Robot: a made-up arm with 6 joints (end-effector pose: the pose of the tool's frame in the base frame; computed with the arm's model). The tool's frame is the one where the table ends.
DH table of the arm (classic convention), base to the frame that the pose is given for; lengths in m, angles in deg. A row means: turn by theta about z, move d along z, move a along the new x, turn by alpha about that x. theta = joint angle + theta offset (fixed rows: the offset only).
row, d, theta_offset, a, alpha
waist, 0.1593, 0, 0, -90
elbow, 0, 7.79, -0.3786, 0
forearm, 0, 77.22, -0.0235, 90
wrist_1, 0.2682, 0, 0, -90
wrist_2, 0, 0, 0.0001, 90
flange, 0.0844, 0, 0, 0
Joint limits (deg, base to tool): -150..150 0..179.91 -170..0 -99.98..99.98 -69.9..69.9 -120..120
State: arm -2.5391 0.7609 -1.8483 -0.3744 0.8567 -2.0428
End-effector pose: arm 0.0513 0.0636 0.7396 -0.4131 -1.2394 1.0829
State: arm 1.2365 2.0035 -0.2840 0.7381 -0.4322 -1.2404
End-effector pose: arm 0.0986 0.2115 0.1310 -2.1359 1.7876 -0.2512
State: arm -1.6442 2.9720 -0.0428 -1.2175 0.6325 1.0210
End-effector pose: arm -0.0511 -0.0554 0.0669 -0.7813 -1.4951 -0.8780
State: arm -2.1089 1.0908 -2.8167 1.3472 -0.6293 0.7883
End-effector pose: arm 0.0824 0.2325 0.8341 -0.6395 -0.3257 0.1000
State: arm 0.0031 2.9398 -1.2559 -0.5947 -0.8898 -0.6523
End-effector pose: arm 0.4470 0.0381 -0.1391 -1.3238 1.8481 -0.0122
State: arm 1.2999 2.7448 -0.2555 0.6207 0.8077 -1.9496
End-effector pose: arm -0.0056 0.1125 0.0563 1.5054 -0.6105 -0.4947
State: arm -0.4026 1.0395 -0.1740 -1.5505 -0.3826 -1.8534
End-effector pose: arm 0.1208 -0.0173 0.2826 -2.7779 -0.0300 -1.2822
